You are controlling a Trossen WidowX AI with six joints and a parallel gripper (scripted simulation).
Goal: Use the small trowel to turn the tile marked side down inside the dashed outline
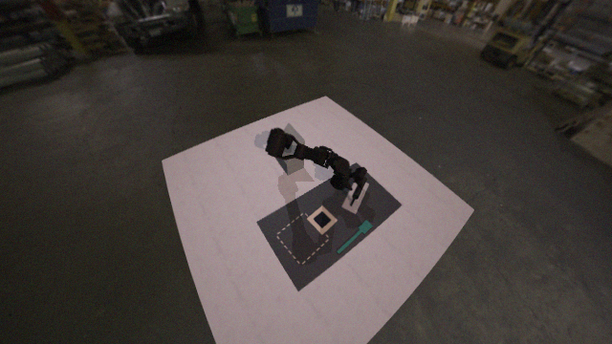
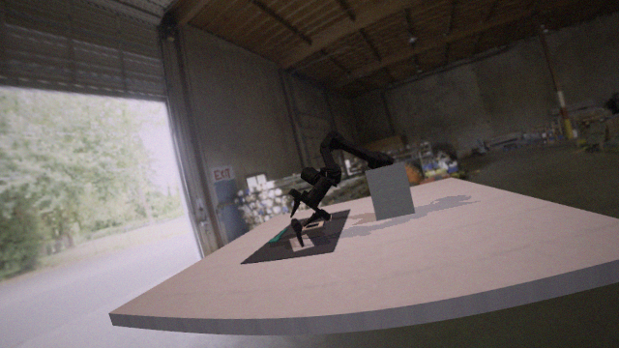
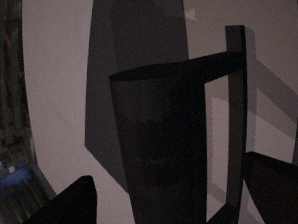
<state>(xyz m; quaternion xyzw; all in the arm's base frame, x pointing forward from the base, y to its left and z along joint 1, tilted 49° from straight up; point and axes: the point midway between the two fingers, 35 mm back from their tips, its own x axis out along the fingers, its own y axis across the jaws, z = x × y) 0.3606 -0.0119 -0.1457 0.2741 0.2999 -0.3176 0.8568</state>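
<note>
Now: the dark mat 14 cm to the right of my gripper tip and 10 cm below it. From my gripper tip the other things lie so: teal trowel 14 cm ahead, 13 cm to the right, 7 cm below; tile 21 cm to the right, 7 cm below, 1 cm behind.
</note>
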